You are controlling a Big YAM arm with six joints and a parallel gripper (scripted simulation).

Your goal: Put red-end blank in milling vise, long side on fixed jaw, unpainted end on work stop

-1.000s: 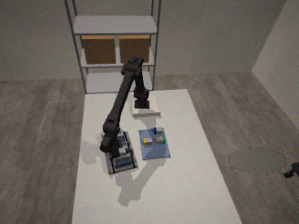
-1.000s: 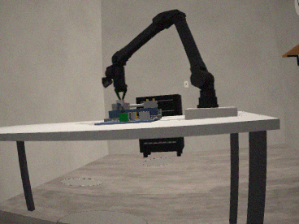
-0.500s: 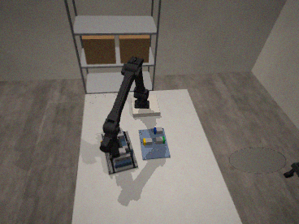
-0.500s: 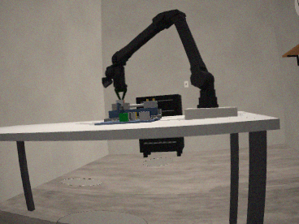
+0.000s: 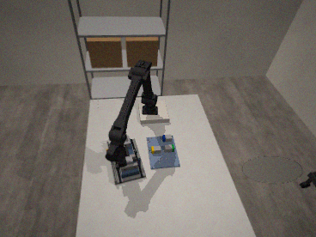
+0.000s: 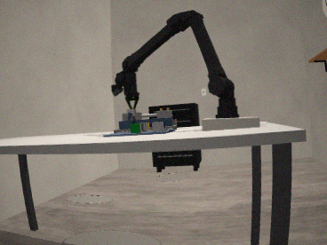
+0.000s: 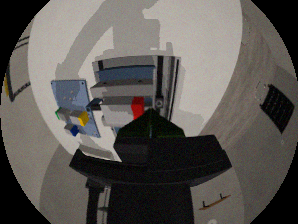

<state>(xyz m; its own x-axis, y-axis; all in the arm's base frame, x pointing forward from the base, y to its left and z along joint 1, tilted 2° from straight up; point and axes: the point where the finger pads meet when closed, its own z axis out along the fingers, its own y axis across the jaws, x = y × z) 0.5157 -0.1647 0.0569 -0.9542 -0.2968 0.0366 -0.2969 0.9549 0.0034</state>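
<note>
Right now my hand is 40 mm to the right of the red-ended blank, 20 mm above it and 10 mm past it. The rest, counted from my hand: yellow-ended blank: 220 mm to the left, 160 mm behind, 90 mm below; then green-ended blank: 300 mm to the left, 170 mm behind, 90 mm below; then blue plate: 260 mm to the left, 160 mm behind, 110 mm below.
</note>
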